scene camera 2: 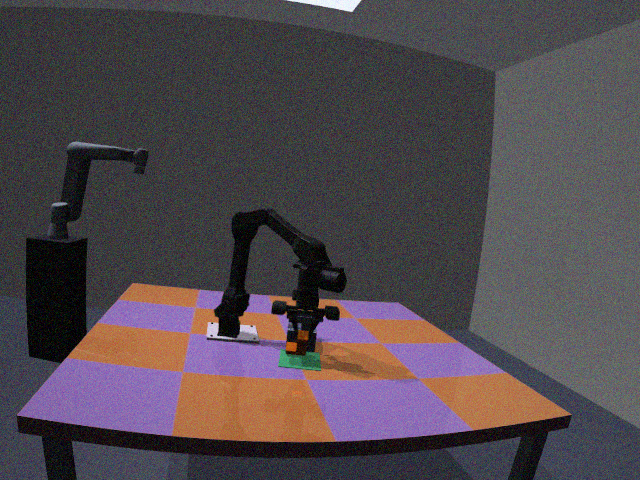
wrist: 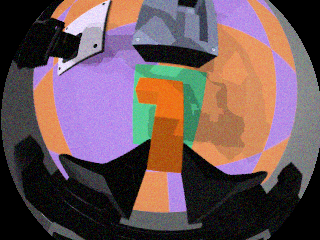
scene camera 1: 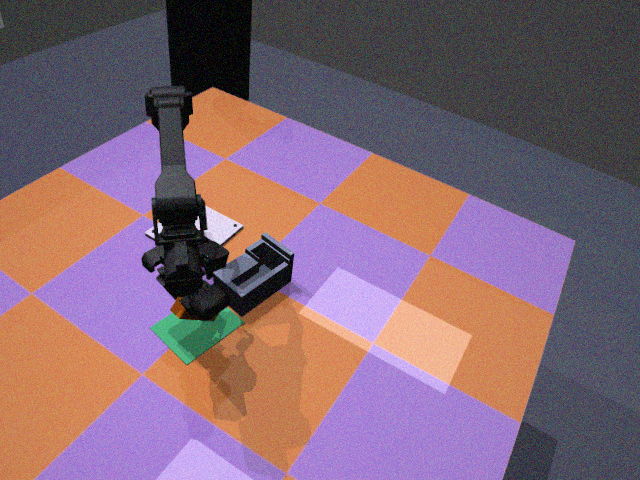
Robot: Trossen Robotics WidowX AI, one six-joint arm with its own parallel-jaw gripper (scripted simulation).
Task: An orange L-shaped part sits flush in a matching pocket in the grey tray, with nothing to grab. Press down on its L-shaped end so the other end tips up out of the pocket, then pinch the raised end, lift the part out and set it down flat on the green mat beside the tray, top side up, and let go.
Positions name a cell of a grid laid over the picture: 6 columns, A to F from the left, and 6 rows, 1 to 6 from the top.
gripper: scene camera 2 C5; wrist D4; scene camera 1 B4
